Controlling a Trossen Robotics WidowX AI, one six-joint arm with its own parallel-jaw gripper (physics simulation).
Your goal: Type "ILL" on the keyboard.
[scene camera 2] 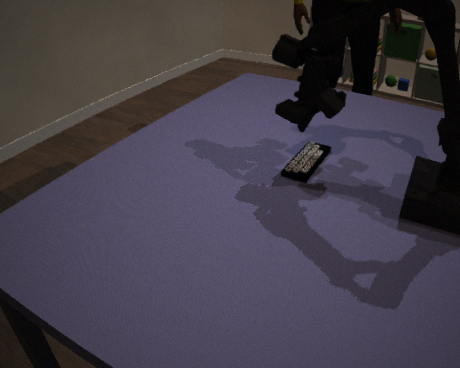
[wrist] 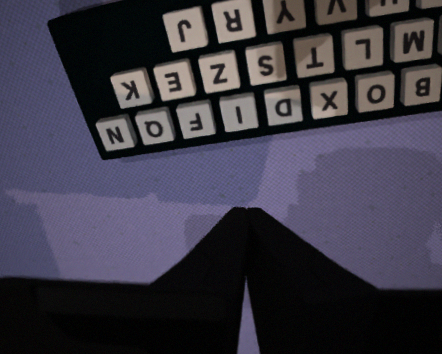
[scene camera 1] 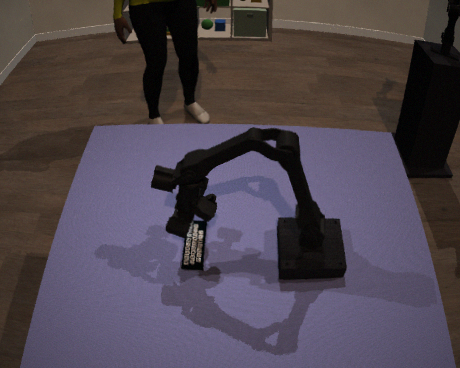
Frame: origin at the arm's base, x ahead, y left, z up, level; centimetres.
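Where they show: gripper, fingertip midpoint: (scene camera 2: pixel 301 131) (wrist: pixel 244 221); arm's base at its link origin: (scene camera 2: pixel 452 186) (scene camera 1: pixel 311 243).
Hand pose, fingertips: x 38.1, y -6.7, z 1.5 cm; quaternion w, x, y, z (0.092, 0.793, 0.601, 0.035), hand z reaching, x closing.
Things, the pixels of their top centre, and the offset from my fingertips. Level surfaces: height alone.
- black keyboard at its top centre: (wrist: pixel 302 59) (scene camera 2: pixel 307 156) (scene camera 1: pixel 194 242) dx -3.0, dy +2.7, dz -5.0 cm
- I key at its top centre: (wrist: pixel 239 114) dx -1.4, dy +0.0, dz -5.0 cm
- L key at its top centre: (wrist: pixel 364 49) dx -2.9, dy +5.0, dz -5.0 cm
- purple table at its surface level: dz -6.8 cm
The black keyboard (scene camera 1: pixel 194 252) (scene camera 2: pixel 306 162) (wrist: pixel 90 65) with pale letter keys lies on the table. Its letters are upside down in the wrist view, where part of it runs out of frame at the top and right. The I key (wrist: pixel 239 113) is in the edge row nearest the fingers, between F and D. The L key (wrist: pixel 363 48) is in the middle row, between T and M. My gripper (scene camera 2: pixel 301 128) (wrist: pixel 244 221) is shut and empty, pointing down above the table. In the wrist view its tips appear beyond the keyboard's edge, below the I key.
The purple table (scene camera 1: pixel 125 320) (scene camera 2: pixel 150 225) bears the arm's square black base (scene camera 1: pixel 311 250) to the right of the keyboard in scene camera 1. Arm shadows fall on the table and parts of the keyboard. A person (scene camera 1: pixel 167 50) stands beyond the far edge. A dark pedestal (scene camera 1: pixel 427 105) stands at the right.
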